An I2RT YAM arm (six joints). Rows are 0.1 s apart.
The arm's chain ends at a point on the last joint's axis. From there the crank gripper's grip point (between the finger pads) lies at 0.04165 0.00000 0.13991 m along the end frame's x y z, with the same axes.
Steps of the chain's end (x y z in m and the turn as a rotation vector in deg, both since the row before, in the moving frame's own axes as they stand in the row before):
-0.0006, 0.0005, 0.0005, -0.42, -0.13, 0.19
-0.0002, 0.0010, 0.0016, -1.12, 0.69, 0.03
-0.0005, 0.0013, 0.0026, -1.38, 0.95, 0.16
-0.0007, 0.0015, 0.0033, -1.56, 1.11, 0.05
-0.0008, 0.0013, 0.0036, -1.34, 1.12, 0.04
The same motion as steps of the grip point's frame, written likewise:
-0.0009, 0.0017, 0.0006, -0.42, -0.13, 0.19
0.0015, 0.0038, 0.0011, -1.12, 0.69, 0.03
0.0018, 0.0048, 0.0018, -1.38, 0.95, 0.16
0.0020, 0.0053, 0.0024, -1.56, 1.11, 0.05
0.0019, 0.0046, 0.0027, -1.34, 1.12, 0.04

